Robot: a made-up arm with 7 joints.
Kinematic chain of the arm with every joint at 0, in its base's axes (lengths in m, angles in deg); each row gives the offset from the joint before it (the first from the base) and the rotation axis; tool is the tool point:
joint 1: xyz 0 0.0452 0 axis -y
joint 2: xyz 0 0.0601 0 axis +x
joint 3: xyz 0 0 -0.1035 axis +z
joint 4: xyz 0 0 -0.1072 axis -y
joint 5: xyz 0 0 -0.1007 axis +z
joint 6: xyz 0 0 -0.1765 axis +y
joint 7: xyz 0 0 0 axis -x
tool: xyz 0 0 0
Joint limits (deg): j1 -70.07..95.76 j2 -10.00..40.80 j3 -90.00..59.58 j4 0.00..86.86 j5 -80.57..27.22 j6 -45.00..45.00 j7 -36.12..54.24
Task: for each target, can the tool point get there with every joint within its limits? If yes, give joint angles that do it. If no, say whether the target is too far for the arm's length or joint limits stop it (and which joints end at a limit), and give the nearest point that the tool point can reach.
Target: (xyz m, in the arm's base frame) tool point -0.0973 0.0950 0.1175
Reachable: no: joint limits stop it (at a limit: joint 1, joint 2, joint 4) | nearest point 0.0807 0.3268 0.2684 | short by 0.329 m
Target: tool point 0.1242 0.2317 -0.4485
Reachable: yes | joints 7.49 21.71 -39.35 17.57 -2.69 -8.81 -17.77
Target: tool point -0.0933 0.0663 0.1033
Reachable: no: joint limits stop it (at a limit: joint 1, joint 3, joint 4) | nearest point -0.2696 -0.1077 -0.0978 | short by 0.319 m
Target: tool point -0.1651 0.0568 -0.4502
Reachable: yes | joints -23.39 3.99 -71.63 18.10 -31.13 -23.56 -26.76
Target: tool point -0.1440 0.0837 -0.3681
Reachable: yes | joints -34.14 36.99 -70.68 72.32 13.68 -32.55 43.75
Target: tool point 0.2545 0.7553 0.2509
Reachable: no: too far | nearest point 0.2051 0.4914 0.1299 | short by 0.294 m
